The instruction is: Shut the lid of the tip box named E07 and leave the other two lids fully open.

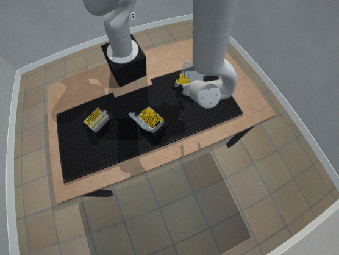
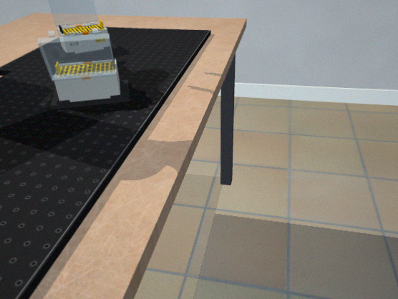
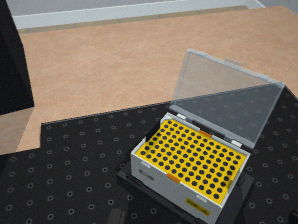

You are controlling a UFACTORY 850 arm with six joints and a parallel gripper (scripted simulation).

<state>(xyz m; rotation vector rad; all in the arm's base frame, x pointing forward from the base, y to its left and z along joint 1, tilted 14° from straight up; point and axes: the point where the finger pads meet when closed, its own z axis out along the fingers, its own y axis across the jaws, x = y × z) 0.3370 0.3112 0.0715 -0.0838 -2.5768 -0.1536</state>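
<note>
My hand is 6 cm short of the black perforated plate, 23 cm to the left of it and 13 cm above it. Round my hand: white tip box: 16 cm behind, 5 cm to the left, 12 cm below; clear lid: 20 cm behind, 8 cm to the left, 9 cm below.
</note>
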